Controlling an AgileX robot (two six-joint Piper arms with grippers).
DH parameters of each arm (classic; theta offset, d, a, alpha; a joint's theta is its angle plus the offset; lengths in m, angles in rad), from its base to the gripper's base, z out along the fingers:
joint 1: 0 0.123 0 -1.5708
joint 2: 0.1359 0 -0.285 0
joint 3: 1.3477 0 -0.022 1.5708
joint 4: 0 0.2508 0 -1.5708
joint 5: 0 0 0.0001 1.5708
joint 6: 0 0.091 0 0
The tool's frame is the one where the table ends.
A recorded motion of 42 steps. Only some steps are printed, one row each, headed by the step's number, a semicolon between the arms.
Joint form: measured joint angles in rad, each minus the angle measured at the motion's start. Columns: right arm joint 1, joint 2, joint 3, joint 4, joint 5, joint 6; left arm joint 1, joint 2, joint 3, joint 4, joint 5, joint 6.
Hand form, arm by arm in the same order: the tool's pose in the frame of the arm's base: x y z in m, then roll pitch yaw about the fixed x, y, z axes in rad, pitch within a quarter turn. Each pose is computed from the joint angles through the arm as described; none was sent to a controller.
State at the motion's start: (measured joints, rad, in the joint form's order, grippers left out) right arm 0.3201 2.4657 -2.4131 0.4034 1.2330 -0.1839; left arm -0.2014 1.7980 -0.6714 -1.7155 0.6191 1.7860
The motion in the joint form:
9: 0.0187 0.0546 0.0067 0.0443 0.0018 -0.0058; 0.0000 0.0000 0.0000 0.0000 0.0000 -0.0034
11: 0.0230 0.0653 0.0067 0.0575 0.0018 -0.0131; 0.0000 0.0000 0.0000 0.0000 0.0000 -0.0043
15: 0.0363 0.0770 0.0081 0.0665 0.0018 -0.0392; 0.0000 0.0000 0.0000 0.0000 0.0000 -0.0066
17: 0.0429 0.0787 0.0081 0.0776 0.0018 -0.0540; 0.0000 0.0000 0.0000 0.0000 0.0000 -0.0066
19: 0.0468 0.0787 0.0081 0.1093 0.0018 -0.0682; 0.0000 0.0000 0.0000 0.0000 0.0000 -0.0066
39: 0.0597 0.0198 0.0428 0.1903 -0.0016 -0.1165; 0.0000 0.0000 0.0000 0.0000 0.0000 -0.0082
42: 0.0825 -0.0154 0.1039 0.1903 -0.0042 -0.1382; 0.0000 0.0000 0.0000 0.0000 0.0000 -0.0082
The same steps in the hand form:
9: 0.4886 0.2116 0.1930 2.7315 0.3561 -2.7710; 0.2750 -0.1096 0.1244 -2.5514 0.6534 2.9044
11: 0.4881 0.2149 0.1878 2.7195 0.3488 -2.7650; 0.2750 -0.1096 0.1244 -2.5508 0.6529 2.9053
15: 0.4855 0.2223 0.1816 2.7180 0.3468 -2.7302; 0.2750 -0.1096 0.1244 -2.5494 0.6516 2.9077
17: 0.4839 0.2263 0.1811 2.7110 0.3519 -2.7139; 0.2750 -0.1096 0.1244 -2.5494 0.6516 2.9077
19: 0.4822 0.2305 0.1824 2.6821 0.3601 -2.7097; 0.2750 -0.1096 0.1244 -2.5494 0.6516 2.9077
39: 0.4715 0.2399 0.2077 2.6143 0.4156 -2.6881; 0.2750 -0.1096 0.1244 -2.5484 0.6508 2.9094
42: 0.4599 0.2480 0.2091 2.6204 0.4028 -2.6471; 0.2750 -0.1096 0.1244 -2.5484 0.6508 2.9094

